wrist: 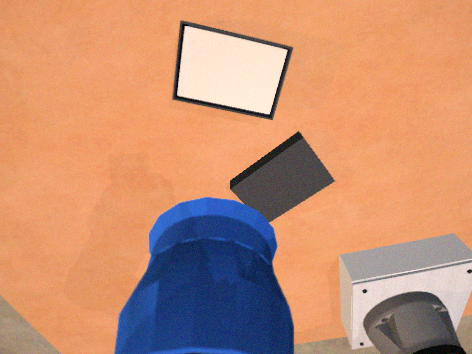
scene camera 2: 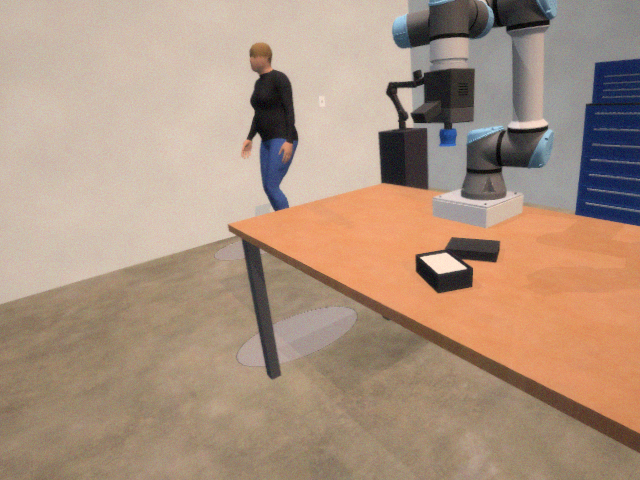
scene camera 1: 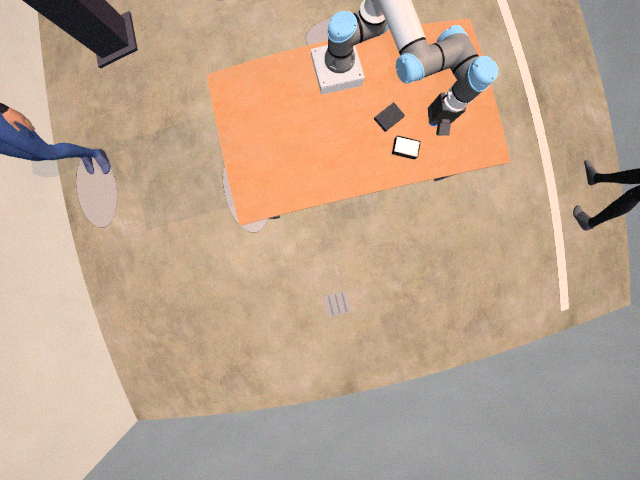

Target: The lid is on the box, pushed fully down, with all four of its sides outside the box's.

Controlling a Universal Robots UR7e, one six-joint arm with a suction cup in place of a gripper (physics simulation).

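Where they show: hand, tool point: (wrist: 213,250) (scene camera 2: 447,145); arm's base, link origin: (wrist: 401,316) (scene camera 2: 483,195) (scene camera 1: 339,59).
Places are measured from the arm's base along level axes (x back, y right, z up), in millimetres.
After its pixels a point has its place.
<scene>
The black box (scene camera 1: 406,147) {x -511, y -199, z -30 mm} (scene camera 2: 444,276) {x -560, y -247, z -30 mm} (wrist: 177,65) {x -533, y -258, z -22 mm} stands upright on the table, with a white face showing inside its rim. The dark flat lid (scene camera 1: 389,116) {x -333, y -167, z -43 mm} (scene camera 2: 473,249) {x -360, y -191, z -43 mm} (wrist: 285,177) {x -343, y -164, z -43 mm} lies on the table beside the box, apart from it in the wrist view and on the side nearer the robot base. My gripper, a blue suction cup (scene camera 1: 432,124) (scene camera 2: 447,145) (wrist: 212,220), is open and holds nothing. It hangs high above the table, off to the side of the lid and the box. In the wrist view it hides a small part of the lid's near corner.
The orange table (scene camera 1: 289,134) {x -277, y 344, z -70 mm} (scene camera 2: 336,227) {x -411, y 319, z -70 mm} (wrist: 75,125) {x -495, y -439, z -70 mm} carries the white robot base block (scene camera 1: 338,80) {x -107, y 38, z 1 mm} (scene camera 2: 478,209) {x -126, y -60, z -12 mm} (wrist: 405,260) {x -123, y 15, z -28 mm} at its back edge. A dark pedestal (scene camera 2: 403,157) with a small black arm, a blue drawer cabinet (scene camera 2: 610,160) and a person (scene camera 2: 273,103) stand beyond the table.
</scene>
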